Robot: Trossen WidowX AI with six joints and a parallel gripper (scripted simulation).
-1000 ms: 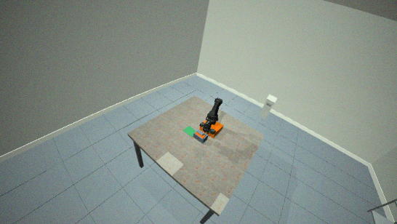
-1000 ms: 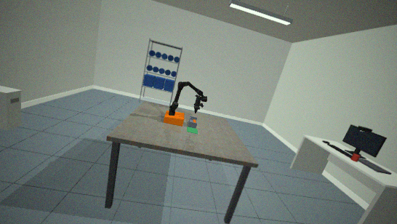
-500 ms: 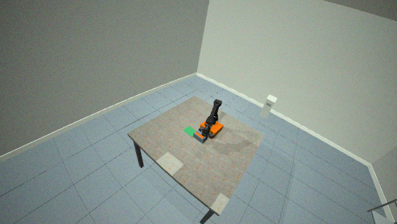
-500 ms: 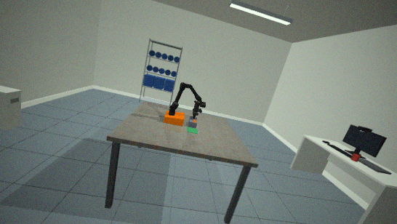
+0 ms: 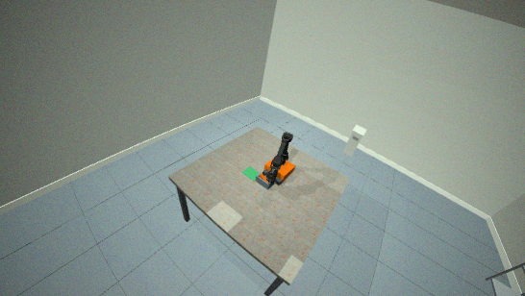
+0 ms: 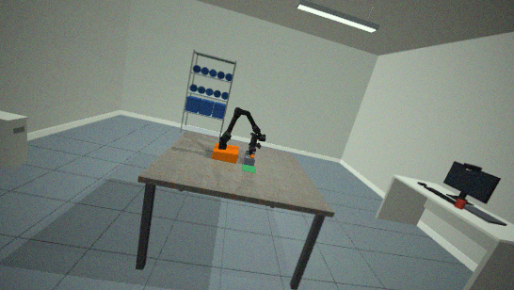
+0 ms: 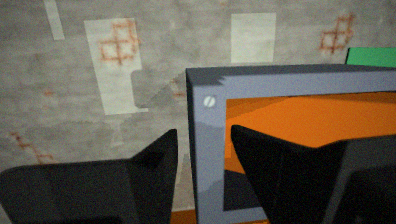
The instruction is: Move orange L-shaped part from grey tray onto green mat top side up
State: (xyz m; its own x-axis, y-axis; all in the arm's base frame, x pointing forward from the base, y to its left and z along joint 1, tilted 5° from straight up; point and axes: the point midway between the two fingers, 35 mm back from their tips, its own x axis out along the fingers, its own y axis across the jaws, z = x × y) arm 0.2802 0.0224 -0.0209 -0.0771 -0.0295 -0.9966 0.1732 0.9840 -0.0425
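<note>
My gripper tip is now 10 mm past the orange L-shaped part and 50 mm to the left of it. Also, from my gripper tip: green mat (40 mm behind, 220 mm to the right, 60 mm below).
</note>
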